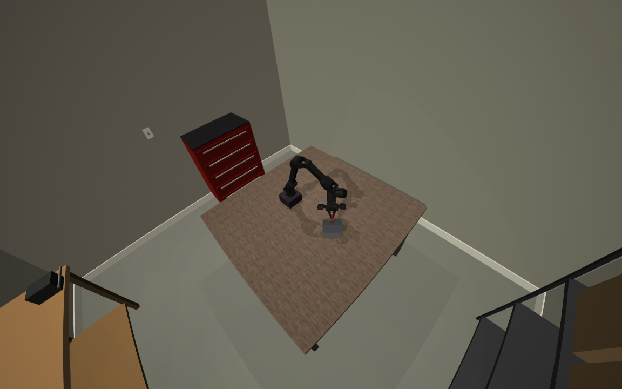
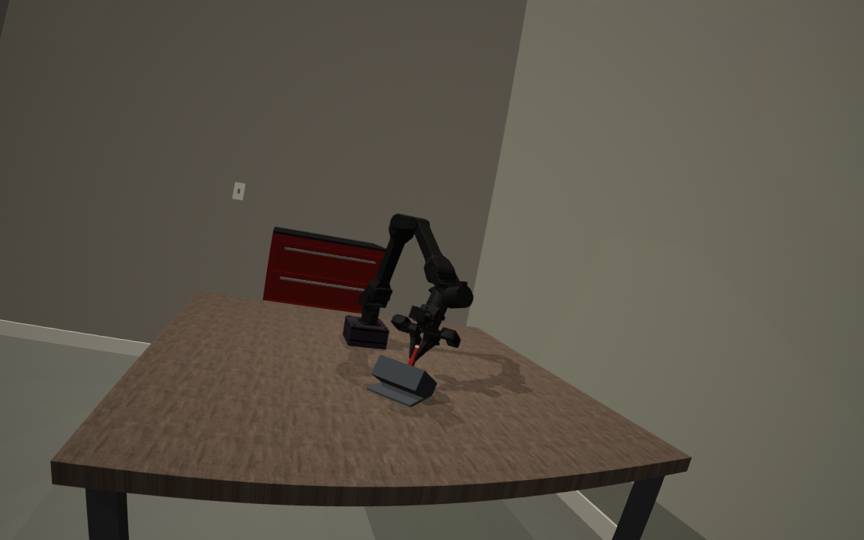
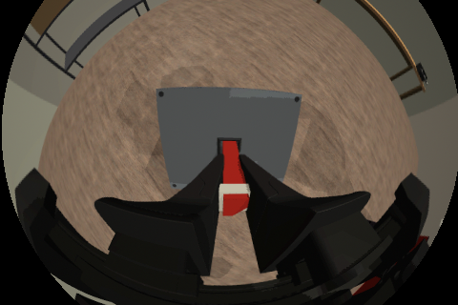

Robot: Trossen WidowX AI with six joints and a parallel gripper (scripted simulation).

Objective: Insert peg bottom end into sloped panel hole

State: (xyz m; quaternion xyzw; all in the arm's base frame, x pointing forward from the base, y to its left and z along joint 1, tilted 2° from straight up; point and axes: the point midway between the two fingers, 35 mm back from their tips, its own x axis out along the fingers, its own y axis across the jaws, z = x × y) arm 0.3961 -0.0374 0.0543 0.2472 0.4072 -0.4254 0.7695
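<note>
Right now my gripper tip is 5 cm above the grey sloped panel, 2 cm to the left of it and 1 cm short of it. The rest, counted from my gripper tip: red peg 1 cm to the left, 1 cm behind, 1 cm above.
</note>
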